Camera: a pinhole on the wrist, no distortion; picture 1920 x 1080 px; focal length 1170.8 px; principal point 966.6 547.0 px. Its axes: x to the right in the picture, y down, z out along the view. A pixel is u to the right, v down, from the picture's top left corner.
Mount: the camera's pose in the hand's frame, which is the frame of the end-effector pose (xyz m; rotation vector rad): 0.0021 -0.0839 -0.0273 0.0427 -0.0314 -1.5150
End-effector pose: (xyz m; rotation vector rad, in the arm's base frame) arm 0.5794 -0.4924 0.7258 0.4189 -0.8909 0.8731
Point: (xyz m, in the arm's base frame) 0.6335 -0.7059 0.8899
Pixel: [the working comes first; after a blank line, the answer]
In the camera's frame: 0.0922 0.0524 0.2316

1432.7 811.7
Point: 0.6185 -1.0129 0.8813
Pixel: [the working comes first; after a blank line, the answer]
In the camera's frame: 0.2523 -0.1066 0.4406

1637.0 263.7
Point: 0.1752 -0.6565 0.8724
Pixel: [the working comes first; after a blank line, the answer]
In the camera's frame: -0.3141 -0.0572 0.4205

92.1 387.8
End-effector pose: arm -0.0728 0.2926 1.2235 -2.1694 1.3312 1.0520
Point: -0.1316 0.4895 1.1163
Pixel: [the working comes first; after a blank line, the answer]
In the camera's frame: -0.0399 -0.0382 0.2503

779.9 368.1
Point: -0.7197 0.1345 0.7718
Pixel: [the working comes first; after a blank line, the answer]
In the camera's frame: -0.6879 0.3217 0.4531

outside the picture
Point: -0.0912 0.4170 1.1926
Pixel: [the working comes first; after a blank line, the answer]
In the camera's frame: -0.0430 -0.0480 0.1380

602.1 139.9
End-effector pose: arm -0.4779 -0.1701 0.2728 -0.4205 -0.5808 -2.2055
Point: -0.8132 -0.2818 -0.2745
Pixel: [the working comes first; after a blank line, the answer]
In the camera's frame: 0.2612 -0.0216 -0.5253

behind the camera
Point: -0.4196 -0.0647 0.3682
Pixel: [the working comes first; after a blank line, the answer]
In the camera's frame: -0.0980 -0.0454 0.1715

297.7 237.3
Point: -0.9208 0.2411 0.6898
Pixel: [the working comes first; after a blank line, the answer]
In the camera's frame: 0.3917 0.2214 0.5419

1813.0 1025.4
